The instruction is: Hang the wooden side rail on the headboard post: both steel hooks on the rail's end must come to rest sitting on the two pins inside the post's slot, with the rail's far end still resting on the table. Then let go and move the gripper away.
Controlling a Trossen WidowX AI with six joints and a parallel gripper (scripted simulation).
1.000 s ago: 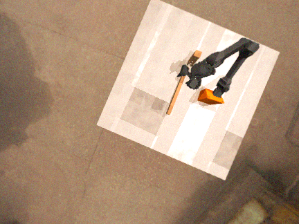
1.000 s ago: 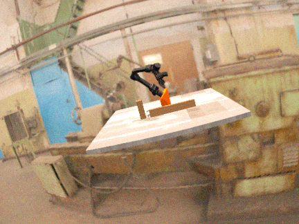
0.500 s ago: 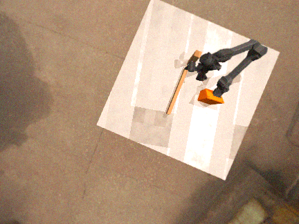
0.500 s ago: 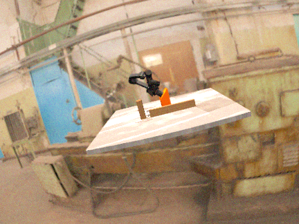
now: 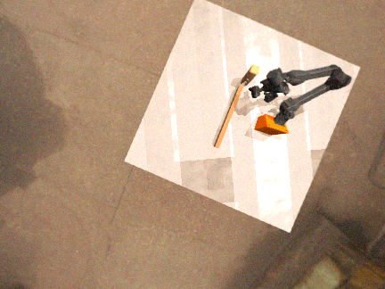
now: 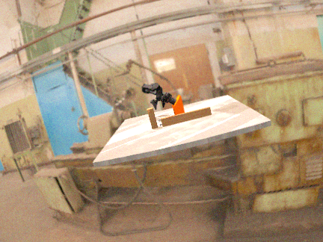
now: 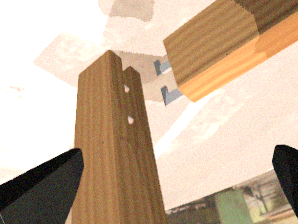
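Right now the headboard post is 40 mm ahead of my gripper tip, 80 mm to the right of it and 60 mm below it.
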